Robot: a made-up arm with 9 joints. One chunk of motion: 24 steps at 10 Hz.
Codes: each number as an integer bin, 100 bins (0 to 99) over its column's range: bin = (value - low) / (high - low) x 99, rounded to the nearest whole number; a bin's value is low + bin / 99 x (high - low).
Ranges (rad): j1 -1.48..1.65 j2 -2.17..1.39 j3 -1.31..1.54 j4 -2..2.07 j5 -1.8..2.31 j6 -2.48..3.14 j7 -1.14..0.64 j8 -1.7..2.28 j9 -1.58..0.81
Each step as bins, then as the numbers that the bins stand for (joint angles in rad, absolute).
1 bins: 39 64 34 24 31 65 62 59 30
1 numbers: -0.2470 0.1314 -0.3312 -1.0133 -0.5130 1.2099 -0.0253 0.6719 -0.8558
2 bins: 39 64 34 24 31 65 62 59 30
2 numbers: -0.2470 0.1314 -0.3312 -1.0133 -0.5130 1.2099 -0.0253 0.6719 -0.8558
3 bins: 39 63 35 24 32 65 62 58 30
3 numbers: -0.2470 0.0955 -0.3024 -1.0133 -0.4715 1.2099 -0.0253 0.6317 -0.8558
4 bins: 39 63 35 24 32 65 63 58 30
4 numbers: -0.2470 0.0955 -0.3024 -1.0133 -0.4715 1.2099 -0.0073 0.6317 -0.8558
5 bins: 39 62 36 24 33 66 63 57 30
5 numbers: -0.2470 0.0595 -0.2736 -1.0133 -0.4300 1.2667 -0.0073 0.5915 -0.8558
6 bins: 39 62 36 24 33 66 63 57 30
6 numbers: -0.2470 0.0595 -0.2736 -1.0133 -0.4300 1.2667 -0.0073 0.5915 -0.8558
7 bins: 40 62 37 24 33 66 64 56 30
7 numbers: -0.2154 0.0595 -0.2448 -1.0133 -0.4300 1.2667 0.0107 0.5513 -0.8558
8 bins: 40 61 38 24 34 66 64 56 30
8 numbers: -0.2154 0.0235 -0.2161 -1.0133 -0.3885 1.2667 0.0107 0.5513 -0.8558
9 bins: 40 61 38 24 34 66 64 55 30
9 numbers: -0.2154 0.0235 -0.2161 -1.0133 -0.3885 1.2667 0.0107 0.5111 -0.8558
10 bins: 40 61 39 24 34 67 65 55 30
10 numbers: -0.2154 0.0235 -0.1873 -1.0133 -0.3885 1.3234 0.0287 0.5111 -0.8558
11 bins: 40 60 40 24 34 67 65 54 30
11 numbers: -0.2154 -0.0124 -0.1585 -1.0133 -0.3885 1.3234 0.0287 0.4709 -0.8558
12 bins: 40 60 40 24 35 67 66 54 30
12 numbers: -0.2154 -0.0124 -0.1585 -1.0133 -0.3470 1.3234 0.0467 0.4709 -0.8558
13 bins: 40 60 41 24 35 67 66 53 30
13 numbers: -0.2154 -0.0124 -0.1297 -1.0133 -0.3470 1.3234 0.0467 0.4307 -0.8558
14 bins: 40 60 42 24 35 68 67 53 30
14 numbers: -0.2154 -0.0124 -0.1009 -1.0133 -0.3470 1.3802 0.0646 0.4307 -0.8558
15 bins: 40 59 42 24 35 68 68 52 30
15 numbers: -0.2154 -0.0484 -0.1009 -1.0133 -0.3470 1.3802 0.0826 0.3905 -0.8558
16 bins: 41 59 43 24 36 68 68 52 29
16 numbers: -0.1837 -0.0484 -0.0721 -1.0133 -0.3055 1.3802 0.0826 0.3905 -0.8799
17 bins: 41 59 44 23 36 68 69 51 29
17 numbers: -0.1837 -0.0484 -0.0433 -1.0544 -0.3055 1.3802 0.1006 0.3503 -0.8799
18 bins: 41 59 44 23 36 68 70 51 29
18 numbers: -0.1837 -0.0484 -0.0433 -1.0544 -0.3055 1.3802 0.1186 0.3503 -0.8799
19 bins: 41 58 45 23 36 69 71 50 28
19 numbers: -0.1837 -0.0843 -0.0145 -1.0544 -0.3055 1.4370 0.1366 0.3101 -0.9040
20 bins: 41 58 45 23 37 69 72 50 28
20 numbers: -0.1837 -0.0843 -0.0145 -1.0544 -0.2639 1.4370 0.1545 0.3101 -0.9040
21 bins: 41 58 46 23 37 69 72 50 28
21 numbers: -0.1837 -0.0843 0.0142 -1.0544 -0.2639 1.4370 0.1545 0.3101 -0.9040
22 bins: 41 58 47 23 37 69 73 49 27
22 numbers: -0.1837 -0.0843 0.0430 -1.0544 -0.2639 1.4370 0.1725 0.2699 -0.9282
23 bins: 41 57 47 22 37 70 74 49 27
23 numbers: -0.1837 -0.1203 0.0430 -1.0956 -0.2639 1.4937 0.1905 0.2699 -0.9282
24 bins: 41 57 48 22 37 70 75 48 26
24 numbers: -0.1837 -0.1203 0.0718 -1.0956 -0.2639 1.4937 0.2085 0.2297 -0.9523
